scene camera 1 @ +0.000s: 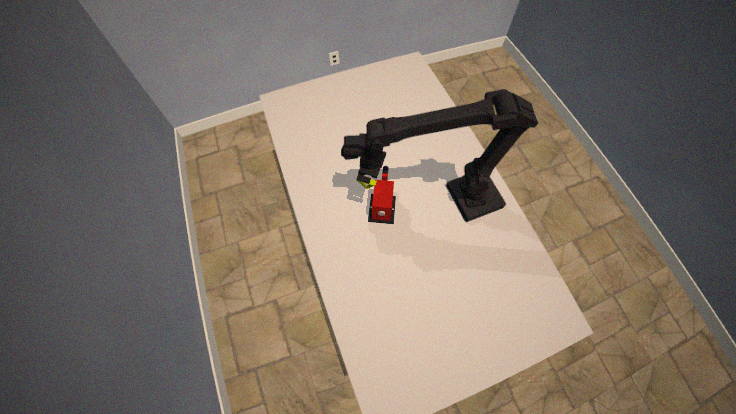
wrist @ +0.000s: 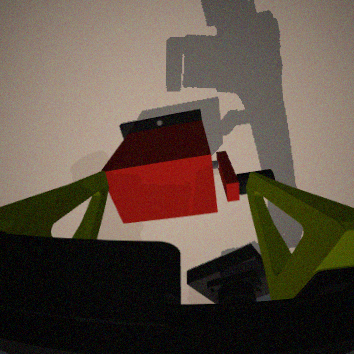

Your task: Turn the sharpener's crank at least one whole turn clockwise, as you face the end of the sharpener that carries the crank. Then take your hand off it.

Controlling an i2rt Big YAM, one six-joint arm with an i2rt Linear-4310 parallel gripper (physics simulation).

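Seen in the pictures: gripper, fingertip midpoint: (scene camera 1: 370, 177) (wrist: 177, 179); arm's base, origin of the base link: (scene camera 1: 472, 193) (wrist: 233, 283).
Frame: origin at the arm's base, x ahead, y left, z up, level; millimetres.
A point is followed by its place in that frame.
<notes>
The red sharpener (scene camera 1: 382, 195) {x 382, y -8, z 90 mm} (wrist: 162, 187) {x 384, y -20, z 90 mm} stands on its black base (scene camera 1: 374, 221) {x 420, y 41, z -32 mm} (wrist: 192, 116) {x 408, y -71, z -30 mm} on the white table. Its crank, a red arm (scene camera 1: 384, 176) {x 401, y -12, z 249 mm} (wrist: 228, 177) with a black handle (scene camera 1: 385, 168) {x 351, y -115, z 103 mm} (wrist: 265, 175) {x 358, y -121, z 99 mm}, is at the far end in the scene view and at the right of the body in the wrist view. My gripper (scene camera 1: 368, 183) {x 420, y -58, z 152 mm} (wrist: 177, 179) {x 420, y -58, z 152 mm} is open and empty, beside the sharpener's crank end. In the wrist view one green finger's tip overlaps the crank handle and the other the body's left edge; whether either touches is unclear.
The white table (scene camera 1: 452, 329) {x 215, y 505, z -38 mm} lies under the sharpener. The arm's black base (scene camera 1: 483, 203) {x -25, y 57, z 13 mm} (wrist: 225, 272) {x 59, y 3, z 0 mm} stands to the right of the sharpener in the scene view. A wall (scene camera 1: 288, 41) with an outlet (scene camera 1: 334, 58) is behind the table's far edge.
</notes>
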